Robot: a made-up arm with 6 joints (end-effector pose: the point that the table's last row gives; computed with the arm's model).
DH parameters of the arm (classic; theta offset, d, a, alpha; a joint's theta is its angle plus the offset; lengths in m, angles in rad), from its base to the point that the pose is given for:
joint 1: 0 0.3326 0 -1.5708
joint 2: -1.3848 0 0.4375 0
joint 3: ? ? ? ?
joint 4: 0 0.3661 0 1.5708
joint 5: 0 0 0.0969 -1.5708
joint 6: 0 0.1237 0 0
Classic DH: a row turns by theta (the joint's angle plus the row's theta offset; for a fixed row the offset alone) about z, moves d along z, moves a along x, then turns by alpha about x.
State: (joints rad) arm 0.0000 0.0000 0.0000 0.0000 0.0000 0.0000
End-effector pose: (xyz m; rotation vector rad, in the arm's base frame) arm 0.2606 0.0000 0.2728 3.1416 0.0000 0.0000
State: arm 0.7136 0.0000 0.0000 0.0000 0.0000 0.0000
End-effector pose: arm 0.1970 0.1706 0.2728 2.9437 1.0973 0.0000
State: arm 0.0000 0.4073 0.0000 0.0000 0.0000 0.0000
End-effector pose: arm 0.2156 0.0000 0.1744 3.0767 0.0000 -0.6354
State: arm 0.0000 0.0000 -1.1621 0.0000 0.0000 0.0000
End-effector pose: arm 0.6018 0.0000 0.7328 2.6260 0.0000 1.7244
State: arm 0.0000 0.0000 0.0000 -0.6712 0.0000 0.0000
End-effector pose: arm 0.2396 0.0603 0.2728 2.9663 1.0346 0.0000
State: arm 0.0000 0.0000 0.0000 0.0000 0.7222 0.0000
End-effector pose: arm 0.1546 0.0000 0.2396 2.9390 0.0000 -1.1099
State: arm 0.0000 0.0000 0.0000 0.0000 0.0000 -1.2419
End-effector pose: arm 0.2606 0.0000 0.2728 2.5551 1.8278 0.0000
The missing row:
joint 3: 1.3848 0 0.0828 -1.5708
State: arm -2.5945 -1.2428 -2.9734 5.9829 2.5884 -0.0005
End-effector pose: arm 0.5132 0.3637 0.7472 0.0997 -1.5541 0.5185
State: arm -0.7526 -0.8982 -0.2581 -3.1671 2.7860 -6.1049
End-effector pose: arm 0.0470 -0.0393 0.7477 -0.3801 -0.7161 -0.5239
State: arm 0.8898 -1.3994 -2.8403 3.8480 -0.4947 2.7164
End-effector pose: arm -0.5634 -0.5469 0.7048 0.9228 -0.0629 -2.0256
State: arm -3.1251 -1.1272 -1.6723 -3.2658 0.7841 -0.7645
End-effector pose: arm 0.2740 0.0022 1.1161 0.5425 0.1329 2.2398
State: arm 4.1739 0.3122 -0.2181 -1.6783 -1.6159 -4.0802
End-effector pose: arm -0.0285 -0.2788 0.4478 -0.3262 1.5717 -1.0132
